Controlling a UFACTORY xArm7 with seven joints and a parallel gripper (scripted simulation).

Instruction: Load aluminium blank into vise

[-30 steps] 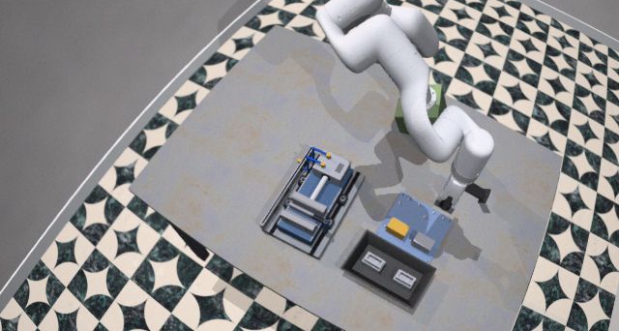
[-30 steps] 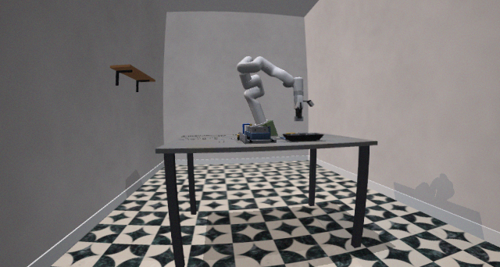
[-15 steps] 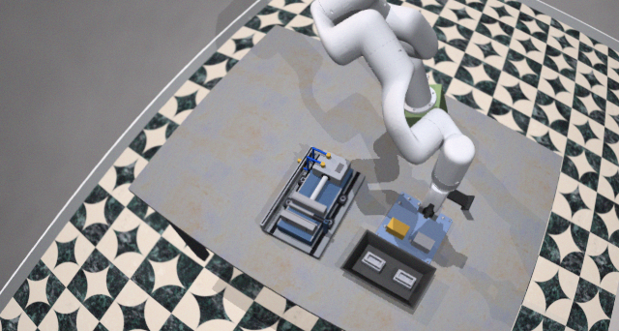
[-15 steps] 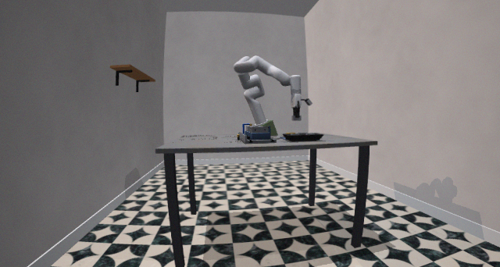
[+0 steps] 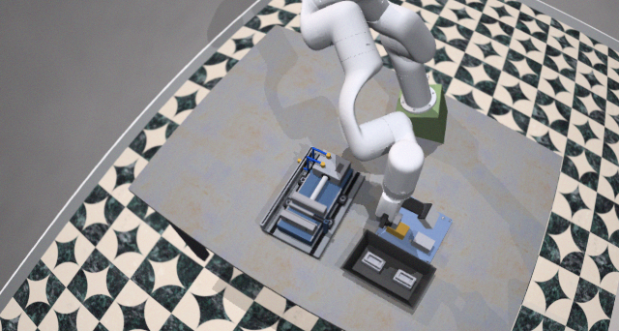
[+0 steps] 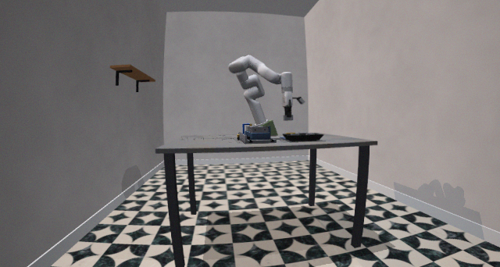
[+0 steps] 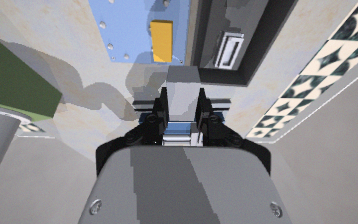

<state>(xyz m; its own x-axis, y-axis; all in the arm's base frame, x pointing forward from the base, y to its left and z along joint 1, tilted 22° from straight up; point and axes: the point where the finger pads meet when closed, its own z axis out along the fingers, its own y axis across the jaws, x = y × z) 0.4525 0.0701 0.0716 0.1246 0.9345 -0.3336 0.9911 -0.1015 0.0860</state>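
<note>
Right now my hand is 230 mm to the left of the fixed jaw, 90 mm above it and 80 mm short of it. The rest, counted from my hand: brass blank: 150 mm below, 40 mm to the left, 30 mm behind; blue infeed plate: 170 mm below, 90 mm to the left, 60 mm behind; aluminium blank: 20 mm below.
</note>
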